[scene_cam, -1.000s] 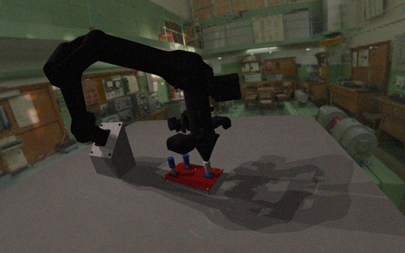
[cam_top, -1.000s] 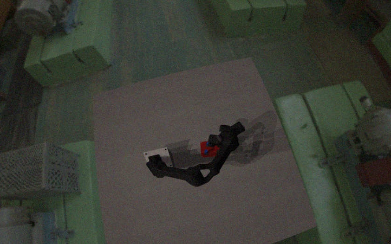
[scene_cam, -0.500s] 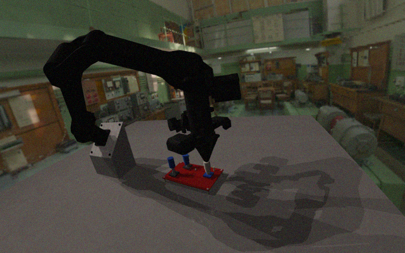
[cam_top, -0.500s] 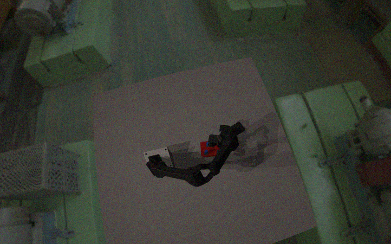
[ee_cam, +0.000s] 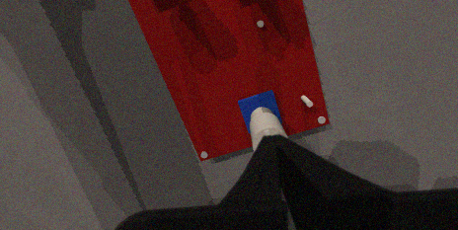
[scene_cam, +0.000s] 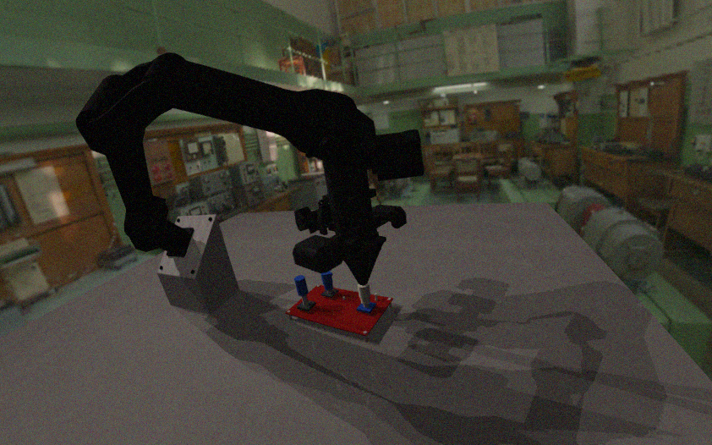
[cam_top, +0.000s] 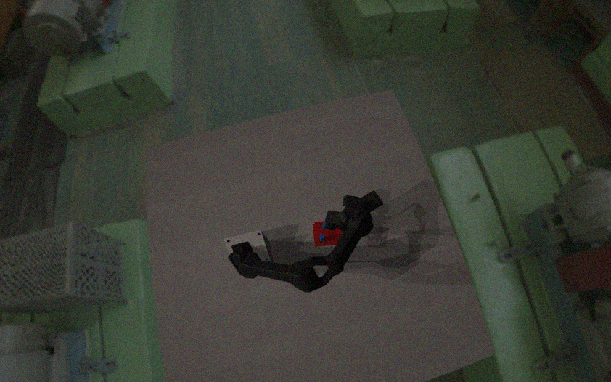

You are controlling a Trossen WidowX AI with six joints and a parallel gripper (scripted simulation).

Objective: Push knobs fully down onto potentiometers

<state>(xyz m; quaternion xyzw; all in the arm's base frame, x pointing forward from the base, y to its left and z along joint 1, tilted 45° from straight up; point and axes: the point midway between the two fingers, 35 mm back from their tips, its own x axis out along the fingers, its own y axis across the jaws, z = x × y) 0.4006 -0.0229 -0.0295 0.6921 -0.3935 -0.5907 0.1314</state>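
Right now the blue knob is 8 cm behind my gripper tip, 3 cm to the left of it and 2 cm below it.
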